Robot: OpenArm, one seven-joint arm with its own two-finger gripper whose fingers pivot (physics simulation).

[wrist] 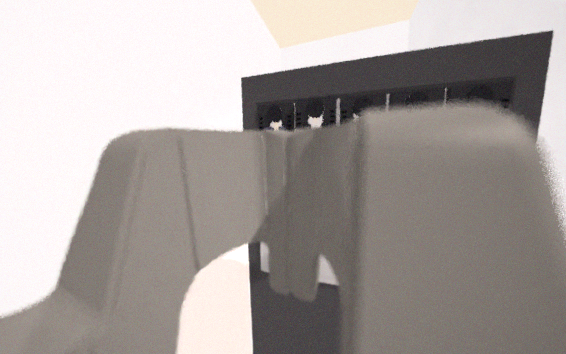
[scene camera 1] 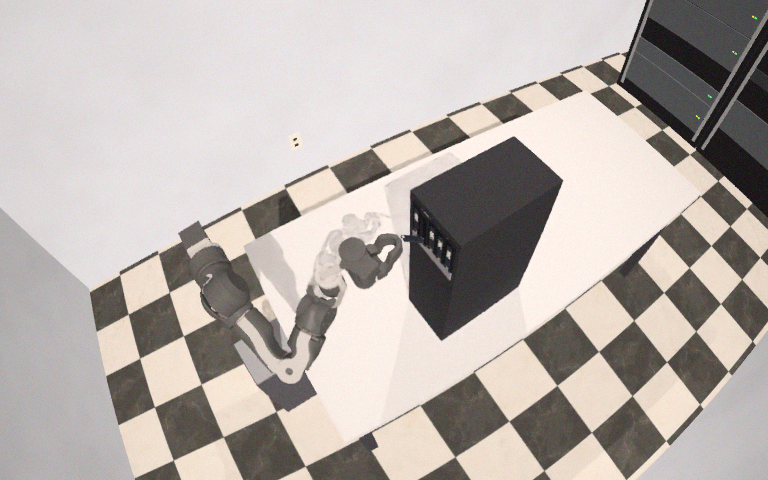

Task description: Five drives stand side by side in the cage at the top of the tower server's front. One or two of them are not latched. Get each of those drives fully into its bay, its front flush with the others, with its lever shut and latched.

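The black tower server [scene camera 1: 498, 249] [wrist: 400, 60] stands on the table, its drive cage [scene camera 1: 439, 268] at the top of its front. In the scene view, the lever [scene camera 1: 412, 238] of the second drive from the left sticks out of the cage, swung open. The other drives' fronts stand upright in their bays, such as the rightmost drive [scene camera 1: 448, 254]. My gripper [scene camera 1: 398, 242] [wrist: 299, 209] is shut and empty, just in front of the lever's outer end; whether they touch is unclear. In the wrist view my fingers hide the lever and most of the drives; pale catches show at the two left bays.
The white table [scene camera 1: 611, 164] carries the tower. The arm's base [scene camera 1: 288, 393] stands at the table's near-left edge. Dark server racks [scene camera 1: 668, 65] stand at the far right, beyond the table. A wall outlet [scene camera 1: 295, 141] is on the wall behind.
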